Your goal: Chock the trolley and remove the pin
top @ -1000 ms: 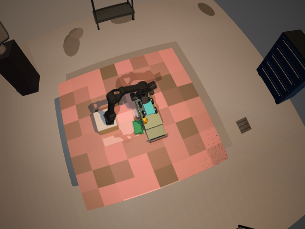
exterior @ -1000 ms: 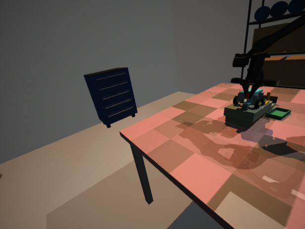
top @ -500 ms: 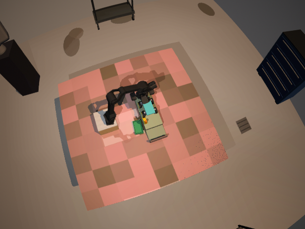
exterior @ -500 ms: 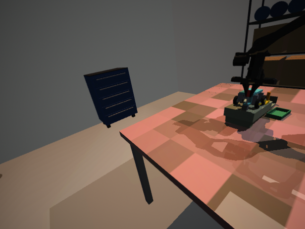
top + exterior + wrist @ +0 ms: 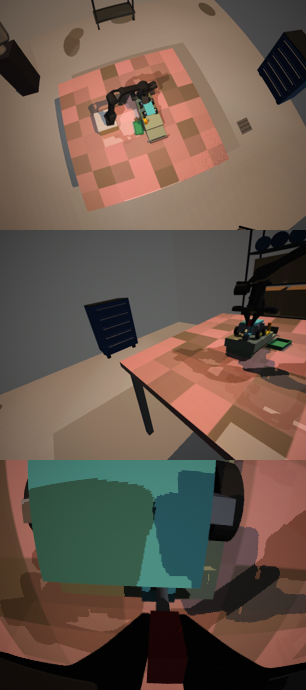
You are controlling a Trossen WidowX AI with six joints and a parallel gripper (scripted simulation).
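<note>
Right now the green tray is 7 cm behind my gripper tip, 21 cm to the right of it and 17 cm below it. From my gripper tip the other things lie so: red-headed stop pin (right at my gripper tip); teal trolley (4 cm ahead, 9 cm to the right, 5 cm below); olive ramp (4 cm ahead, 10 cm to the right, 11 cm below).
</note>
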